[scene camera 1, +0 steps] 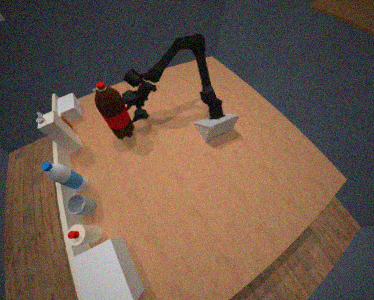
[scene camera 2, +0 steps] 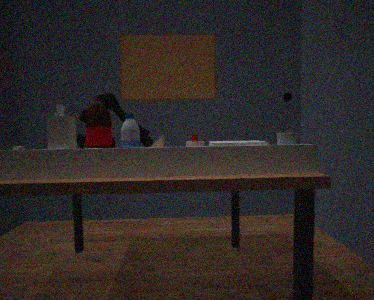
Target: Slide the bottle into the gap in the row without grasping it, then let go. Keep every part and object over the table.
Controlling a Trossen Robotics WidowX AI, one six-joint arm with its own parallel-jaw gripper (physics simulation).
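Places are measured from the arm's base along level axes (x ahead, y up, z right), in millimetres.
Where they show: gripper, fingertip midpoint: (scene camera 1: 130, 115); arm's base, link origin: (scene camera 1: 217, 117) (scene camera 2: 151, 145).
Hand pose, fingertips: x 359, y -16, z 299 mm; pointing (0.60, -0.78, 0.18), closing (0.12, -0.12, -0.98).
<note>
Each offset is from my fingertips to the centre of the thing. "pt": to the spot under its first point. Level surfaces: height alone.
A large dark bottle with a red label and cap {dx +65, dy +108, dz -47 mm} (scene camera 1: 114, 112) (scene camera 2: 99, 125) stands upright on the table {dy -41 mm} (scene camera 1: 200, 200), a little out from the row. The row runs along a low pale ledge {pt dx +416, dy +57, dz -317 mm} (scene camera 1: 64, 212) (scene camera 2: 160, 162). A gap in the row lies between a pale box-shaped dispenser {dx +329, dy +86, dz +45 mm} (scene camera 1: 60, 131) (scene camera 2: 62, 134) and a blue-capped bottle {dx +363, dy +67, dz -192 mm} (scene camera 1: 67, 177) (scene camera 2: 130, 133). My gripper (scene camera 1: 133, 111) is open and empty, low beside the dark bottle on the side away from the row. Its fingertips are very close to the bottle; contact cannot be told. In scene camera 2 it is mostly hidden behind the bottle.
Past the blue-capped bottle stand a grey cup {dx +373, dy +1, dz -305 mm} (scene camera 1: 82, 205), a white red-capped container {dx +393, dy +29, dz -419 mm} (scene camera 1: 86, 235) (scene camera 2: 195, 141) and a big white box {dx +378, dy +14, dz -580 mm} (scene camera 1: 107, 270) (scene camera 2: 239, 143). A small white box {dx +278, dy -1, dz +317 mm} (scene camera 1: 69, 106) stands behind the dispenser. The arm's wedge-shaped base (scene camera 1: 216, 128) sits on the table.
</note>
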